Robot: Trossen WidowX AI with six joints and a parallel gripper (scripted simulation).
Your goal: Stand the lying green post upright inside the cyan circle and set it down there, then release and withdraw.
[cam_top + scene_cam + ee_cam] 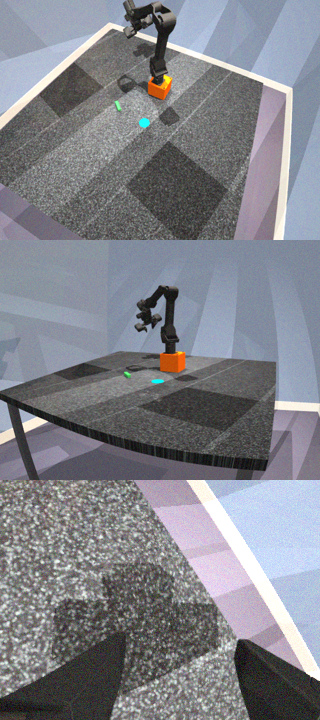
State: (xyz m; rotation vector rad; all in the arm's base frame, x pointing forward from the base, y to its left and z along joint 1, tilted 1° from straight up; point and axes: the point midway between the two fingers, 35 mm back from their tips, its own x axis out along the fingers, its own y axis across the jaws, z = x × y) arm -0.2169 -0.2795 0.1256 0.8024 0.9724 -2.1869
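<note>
My gripper tip is 470 mm short of the green post, 150 mm to the right of it and 190 mm above it. Also, from my gripper tip: cyan circle 480 mm ahead, 340 mm to the left, 200 mm below.
</note>
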